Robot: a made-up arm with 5 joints.
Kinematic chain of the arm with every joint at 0, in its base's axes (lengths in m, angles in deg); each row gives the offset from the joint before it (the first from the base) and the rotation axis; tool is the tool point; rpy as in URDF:
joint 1: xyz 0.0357 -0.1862 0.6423 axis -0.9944 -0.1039 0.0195
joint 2: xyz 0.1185 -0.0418 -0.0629 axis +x
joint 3: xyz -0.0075 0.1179 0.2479 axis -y
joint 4: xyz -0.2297 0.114 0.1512 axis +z
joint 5: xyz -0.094 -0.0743 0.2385 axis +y
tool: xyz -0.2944 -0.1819 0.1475 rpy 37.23 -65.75 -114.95
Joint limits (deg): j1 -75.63..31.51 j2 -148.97..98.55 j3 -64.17..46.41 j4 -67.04..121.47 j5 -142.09..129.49
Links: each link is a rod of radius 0.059 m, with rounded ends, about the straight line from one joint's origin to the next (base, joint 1, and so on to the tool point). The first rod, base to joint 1, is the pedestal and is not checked.
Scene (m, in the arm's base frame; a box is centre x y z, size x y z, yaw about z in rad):
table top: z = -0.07
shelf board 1: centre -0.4 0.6 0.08 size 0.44 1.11 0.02 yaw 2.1
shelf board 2: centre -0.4 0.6 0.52 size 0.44 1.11 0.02 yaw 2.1
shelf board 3: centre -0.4 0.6 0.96 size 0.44 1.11 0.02 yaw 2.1
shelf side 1: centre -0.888 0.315 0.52 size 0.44 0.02 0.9 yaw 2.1
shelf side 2: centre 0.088 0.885 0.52 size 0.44 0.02 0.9 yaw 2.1
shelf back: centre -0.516 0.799 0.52 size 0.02 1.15 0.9 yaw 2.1
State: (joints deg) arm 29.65 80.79 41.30 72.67 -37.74
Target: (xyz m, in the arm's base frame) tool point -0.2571 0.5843 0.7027
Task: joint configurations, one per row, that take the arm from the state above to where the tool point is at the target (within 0.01 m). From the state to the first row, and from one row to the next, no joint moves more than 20 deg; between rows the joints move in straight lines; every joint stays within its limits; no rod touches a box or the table.
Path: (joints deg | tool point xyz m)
1: 29.88 62.36 41.94 75.26 -37.45 | -0.1359 -0.6907 0.8366
2: 30.12 43.93 42.58 77.85 -37.16 | -0.1329 -0.5888 0.9767
3: 30.35 25.50 43.22 80.44 -36.87 | -0.1296 -0.4425 1.0751
4: 30.58 7.07 43.86 83.03 -36.57 | -0.1248 -0.2685 1.1179
5: 30.81 -11.36 44.49 85.62 -36.28 | -0.1177 -0.0874 1.0978
6: 31.04 -29.79 45.13 88.20 -35.99 | -0.1079 0.0779 1.0152
7: 31.28 -48.22 45.77 90.79 -35.70 | -0.0949 0.2063 0.8782
8: 31.51 -66.65 46.41 93.38 -35.41 | -0.0792 0.2801 0.7027
9: 31.51 -59.92 45.24 100.40 -16.60 | -0.1205 0.3765 0.7221
10: 31.51 -53.19 44.06 107.43 2.21 | -0.1630 0.4638 0.7264
11: 31.51 -46.47 42.89 114.45 21.02 | -0.2084 0.5350 0.7186
12: 31.51 -39.74 41.72 121.47 39.83 | -0.2571 0.5843 0.7027

